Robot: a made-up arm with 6 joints.
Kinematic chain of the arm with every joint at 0, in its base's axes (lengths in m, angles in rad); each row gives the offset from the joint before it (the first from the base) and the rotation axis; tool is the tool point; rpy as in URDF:
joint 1: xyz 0 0 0.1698 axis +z
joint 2: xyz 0 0 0 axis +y
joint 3: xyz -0.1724 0 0.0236 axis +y
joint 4: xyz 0.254 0 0.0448 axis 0.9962 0 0.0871
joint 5: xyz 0 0 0 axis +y
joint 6: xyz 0.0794 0 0.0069 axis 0.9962 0 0.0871
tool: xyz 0 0 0 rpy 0 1.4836 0
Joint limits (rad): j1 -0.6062..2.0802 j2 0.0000..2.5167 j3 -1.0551..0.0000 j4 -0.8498..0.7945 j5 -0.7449..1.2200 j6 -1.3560..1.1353
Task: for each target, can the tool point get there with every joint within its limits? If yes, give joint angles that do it. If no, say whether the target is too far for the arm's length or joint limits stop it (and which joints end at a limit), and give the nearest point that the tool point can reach.
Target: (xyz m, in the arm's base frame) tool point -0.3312 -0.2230 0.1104
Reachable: no: joint limits stop it (at a limit: joint 2, joint 3) | nearest point -0.0874 -0.0588 0.0759 | short by 0.296 m
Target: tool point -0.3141 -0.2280 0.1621
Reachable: no: joint limits stop it (at a limit: joint 2, joint 3) | nearest point -0.0835 -0.0606 0.0869 | short by 0.295 m
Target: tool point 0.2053 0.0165 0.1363
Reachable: yes | joints 0.1868 1.2368 -0.5378 -0.3968 0.7912 0.1249
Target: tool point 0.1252 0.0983 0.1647
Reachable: yes | joints 0.8211 0.7723 -0.3306 -0.3669 1.0406 0.6251
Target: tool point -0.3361 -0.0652 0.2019
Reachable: no: joint limits stop it (at a limit: joint 2, joint 3) | nearest point -0.0976 -0.0189 0.0979 | short by 0.264 m
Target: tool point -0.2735 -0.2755 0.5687
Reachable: no: too far | nearest point -0.0781 -0.0787 0.5122 | short by 0.283 m
